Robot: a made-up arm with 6 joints. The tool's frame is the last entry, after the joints.
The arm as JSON. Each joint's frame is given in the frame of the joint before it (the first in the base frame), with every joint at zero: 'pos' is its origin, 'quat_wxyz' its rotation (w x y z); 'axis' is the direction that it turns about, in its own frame. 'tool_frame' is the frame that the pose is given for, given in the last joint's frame.
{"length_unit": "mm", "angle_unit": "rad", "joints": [
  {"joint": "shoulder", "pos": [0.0, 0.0, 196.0], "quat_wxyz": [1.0, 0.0, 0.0, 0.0], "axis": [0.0, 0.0, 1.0]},
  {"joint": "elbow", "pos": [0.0, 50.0, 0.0], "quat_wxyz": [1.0, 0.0, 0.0, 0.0], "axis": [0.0, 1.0, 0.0]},
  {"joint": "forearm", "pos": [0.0, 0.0, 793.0], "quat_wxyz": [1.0, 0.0, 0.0, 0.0], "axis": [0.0, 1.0, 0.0]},
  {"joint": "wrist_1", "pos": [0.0, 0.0, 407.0], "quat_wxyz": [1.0, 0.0, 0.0, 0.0], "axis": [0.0, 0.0, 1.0]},
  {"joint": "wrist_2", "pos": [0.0, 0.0, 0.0], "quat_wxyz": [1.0, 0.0, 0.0, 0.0], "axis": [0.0, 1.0, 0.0]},
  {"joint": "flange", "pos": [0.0, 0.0, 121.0], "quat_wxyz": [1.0, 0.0, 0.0, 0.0], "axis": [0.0, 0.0, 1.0]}
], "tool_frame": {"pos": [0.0, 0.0, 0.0], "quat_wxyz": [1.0, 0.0, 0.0, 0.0]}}
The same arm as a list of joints. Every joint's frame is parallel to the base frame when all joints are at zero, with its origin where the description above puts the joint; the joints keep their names.
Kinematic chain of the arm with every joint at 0, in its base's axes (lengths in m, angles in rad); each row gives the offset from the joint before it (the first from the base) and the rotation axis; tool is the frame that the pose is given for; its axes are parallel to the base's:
shoulder: xyz 0.0000 0.0000 0.1960 axis +z
elbow: xyz 0.0000 0.0500 0.0000 axis +y
forearm: xyz 0.0000 0.0000 0.7930 axis +y
wrist_1: xyz 0.0000 0.0000 0.4070 axis +z
wrist_2: xyz 0.0000 0.0000 0.0000 axis +y
flange: xyz 0.0000 0.0000 0.1210 axis +z
tool: xyz 0.0000 0.0000 0.0000

